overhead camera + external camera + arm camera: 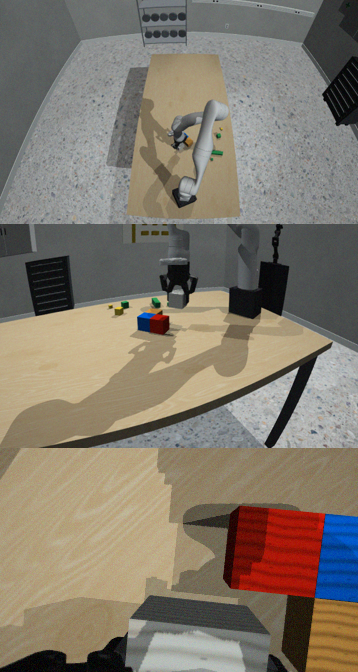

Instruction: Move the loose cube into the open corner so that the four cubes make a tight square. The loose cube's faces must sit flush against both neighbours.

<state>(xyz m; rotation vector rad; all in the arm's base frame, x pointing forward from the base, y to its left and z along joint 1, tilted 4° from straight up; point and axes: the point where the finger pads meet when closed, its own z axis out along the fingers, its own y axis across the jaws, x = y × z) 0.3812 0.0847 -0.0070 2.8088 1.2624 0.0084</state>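
Now: hand right at the white cube. Round my hand: blue cube 110 mm ahead, 20 mm to the right, 80 mm below; long green block 10 mm ahead, 300 mm to the right, 100 mm below; red cube 70 mm ahead, 10 mm to the left, 80 mm below.
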